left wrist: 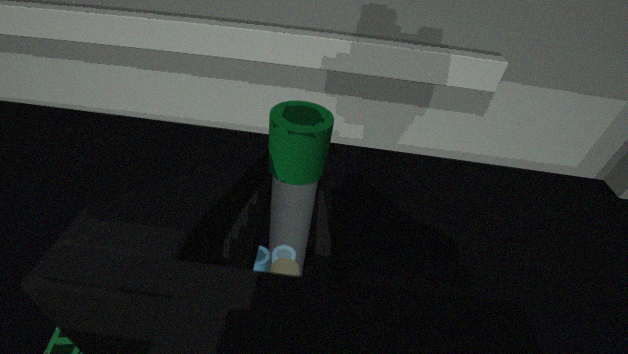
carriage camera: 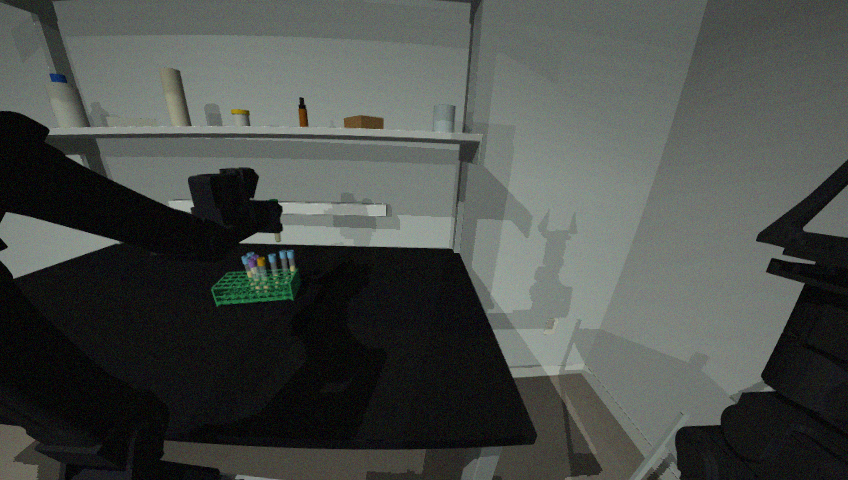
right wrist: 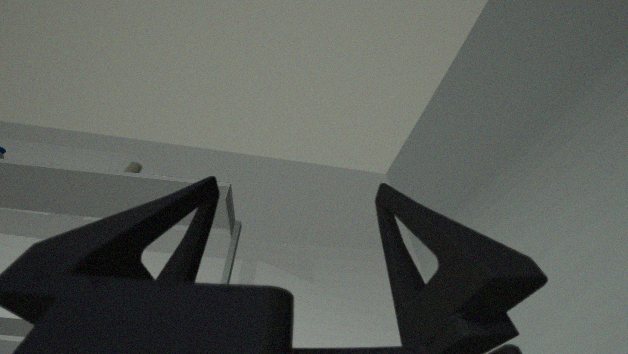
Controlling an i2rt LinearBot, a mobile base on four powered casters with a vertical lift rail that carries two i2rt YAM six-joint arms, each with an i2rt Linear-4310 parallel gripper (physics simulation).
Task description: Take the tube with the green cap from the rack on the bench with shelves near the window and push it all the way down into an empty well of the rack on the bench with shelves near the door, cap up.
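Frame: origin at the left arm's base, x ahead, y right, z down, level; centimetres.
Seen in the pictures: left gripper, fingertip midpoint: (left wrist: 300, 153) (carriage camera: 277, 208); right gripper, fingertip midpoint: (right wrist: 298, 188).
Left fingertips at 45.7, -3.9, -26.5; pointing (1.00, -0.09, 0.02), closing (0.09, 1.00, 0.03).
A point is followed by its place in that frame, as x, y, z.
The tube with the green cap (left wrist: 300, 145) @[43.2, -3.5, -28.7] (carriage camera: 277, 236) @[43.1, -3.6, -19.8] is upright, cap up, between the fingers of my left gripper (left wrist: 300, 153) @[45.7, -3.9, -26.5] (carriage camera: 276, 217) @[45.7, -3.9, -26.5], which is shut on it. The gripper and tube are in the air above and behind the green rack (carriage camera: 255, 301) @[40.4, -11.9, -1.4] (left wrist: 56, 341) @[42.3, -22.1, -6.4] on the black bench. In the carriage camera the tube's lower end shows below the fingers, well above the rack. The rack holds several tubes with light blue, purple and orange caps. My right gripper (right wrist: 298, 188) @[3.7, 70.0, -43.3] is wide open and empty, at the right edge of the carriage camera. The second rack does not show.
The black bench (carriage camera: 416, 380) @[20.3, 33.4, -0.7] has a shelf (carriage camera: 267, 133) @[53.4, -8.6, -44.6] above it with a white bottle (carriage camera: 68, 105) @[65.6, -87.3, -54.5], a tall beige cylinder (carriage camera: 175, 98) @[66.5, -46.6, -55.7], a yellow-lidded jar (carriage camera: 240, 117) @[67.4, -26.1, -50.1], an amber bottle (carriage camera: 302, 115) @[65.9, -4.8, -50.5], a brown box (carriage camera: 363, 122) @[62.0, 14.9, -48.5] and a glass beaker (carriage camera: 443, 118) @[69.9, 38.0, -51.4]. A wall is at the right.
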